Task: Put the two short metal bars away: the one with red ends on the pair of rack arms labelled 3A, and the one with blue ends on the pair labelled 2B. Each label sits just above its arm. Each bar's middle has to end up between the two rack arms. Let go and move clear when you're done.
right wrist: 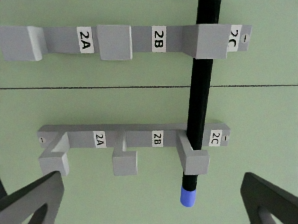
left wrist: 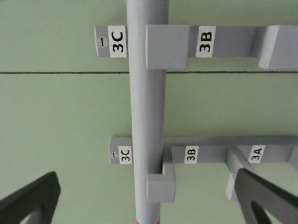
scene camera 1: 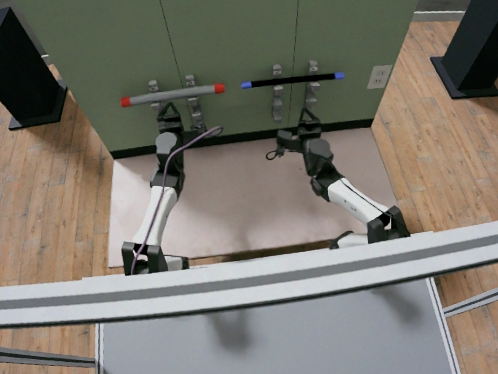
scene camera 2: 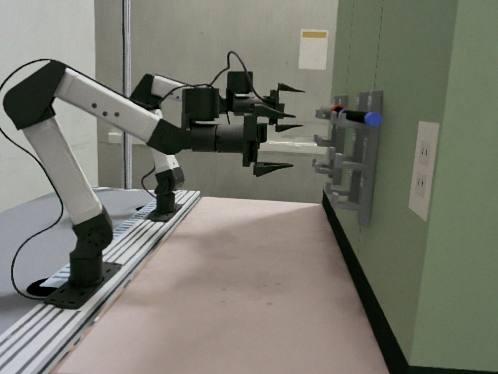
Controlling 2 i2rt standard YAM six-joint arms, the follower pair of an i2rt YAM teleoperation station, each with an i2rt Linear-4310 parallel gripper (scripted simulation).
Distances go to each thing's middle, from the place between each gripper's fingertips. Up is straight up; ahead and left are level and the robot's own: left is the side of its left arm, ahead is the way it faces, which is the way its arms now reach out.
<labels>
Right now my left hand is 9 cm short of the red-ended grey bar [scene camera 1: 216, 88]. Round my left hand: outlet plate [scene camera 2: 427, 131]: 72 cm to the right, 13 cm ahead, 6 cm below.
The outlet plate lies 16 cm ahead of my right hand and 31 cm to the right of it. Also, from my right hand: red-ended grey bar (12 cm ahead, 41 cm to the left, 6 cm above).
</labels>
